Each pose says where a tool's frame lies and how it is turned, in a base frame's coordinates. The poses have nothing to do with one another.
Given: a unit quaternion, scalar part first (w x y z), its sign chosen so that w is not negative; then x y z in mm.
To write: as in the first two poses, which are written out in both.
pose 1, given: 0.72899, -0.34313, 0.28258, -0.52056, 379, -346, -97
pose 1, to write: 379, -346, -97, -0.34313, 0.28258, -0.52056, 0.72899
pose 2, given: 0.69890, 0.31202, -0.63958, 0.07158, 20, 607, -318
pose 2, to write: 20, 607, -318, 0.31202, -0.63958, 0.07158, 0.69890
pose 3, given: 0.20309, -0.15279, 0.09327, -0.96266, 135, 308, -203
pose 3, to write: 135, 308, -203, -0.15279, 0.09327, -0.96266, 0.20309
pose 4, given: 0.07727, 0.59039, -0.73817, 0.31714, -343, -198, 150
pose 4, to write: -343, -198, 150, 0.59039, -0.73817, 0.31714, 0.07727
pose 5, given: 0.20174, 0.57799, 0.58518, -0.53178, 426, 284, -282
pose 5, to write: 426, 284, -282, 0.57799, 0.58518, -0.53178, 0.20174
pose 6, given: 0.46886, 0.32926, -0.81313, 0.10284, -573, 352, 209
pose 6, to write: -573, 352, 209, 0.32926, -0.81313, 0.10284, 0.46886
